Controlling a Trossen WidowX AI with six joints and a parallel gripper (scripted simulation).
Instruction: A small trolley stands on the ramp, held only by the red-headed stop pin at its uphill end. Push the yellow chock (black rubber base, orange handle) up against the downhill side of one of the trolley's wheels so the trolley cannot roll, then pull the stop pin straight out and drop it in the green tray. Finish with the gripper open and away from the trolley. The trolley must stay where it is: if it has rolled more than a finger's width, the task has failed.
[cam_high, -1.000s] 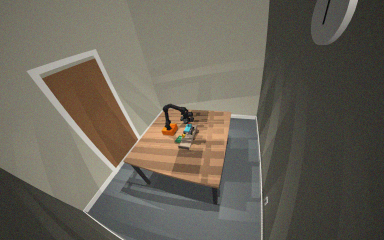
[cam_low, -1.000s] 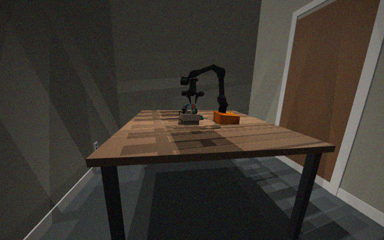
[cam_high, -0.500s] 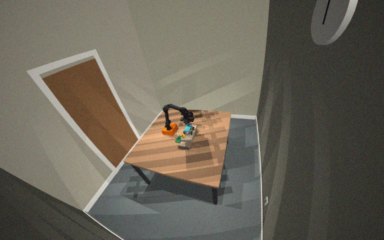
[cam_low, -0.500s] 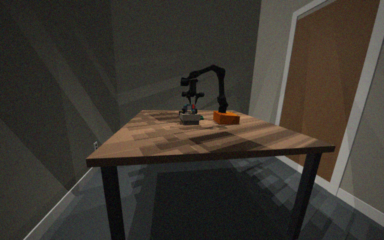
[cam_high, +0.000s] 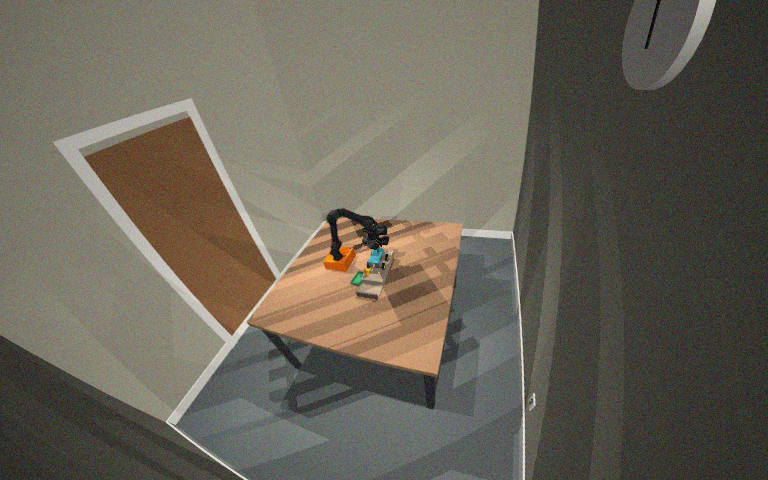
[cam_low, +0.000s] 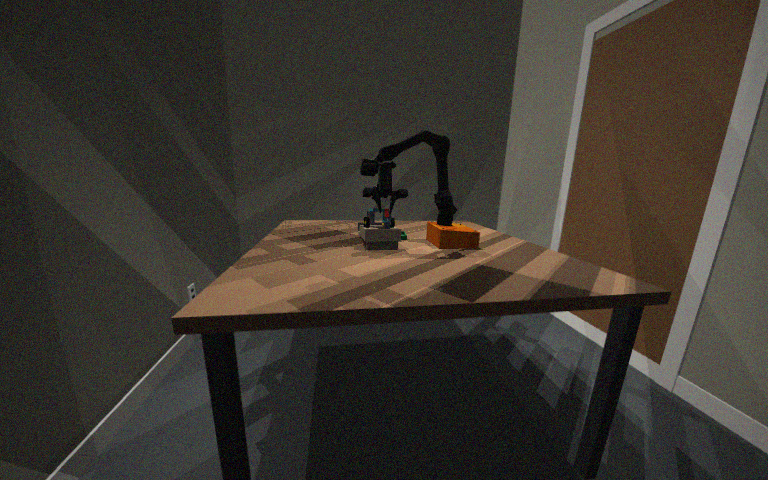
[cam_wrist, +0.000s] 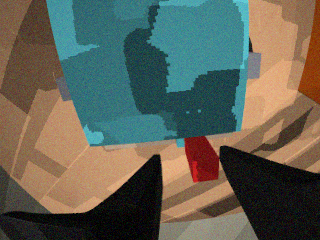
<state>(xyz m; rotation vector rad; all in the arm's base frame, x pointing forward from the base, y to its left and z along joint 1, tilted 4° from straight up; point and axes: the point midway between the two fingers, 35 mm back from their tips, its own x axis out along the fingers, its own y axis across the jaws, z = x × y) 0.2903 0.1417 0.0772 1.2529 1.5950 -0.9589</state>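
The red-headed stop pin lies 1 cm behind my gripper tip and 2 cm below it. Also, from my gripper tip: trolley 3 cm ahead, 9 cm to the right, 4 cm below; ramp 3 cm ahead, 9 cm to the right, 10 cm below; yellow chock 19 cm to the right, 7 cm below.
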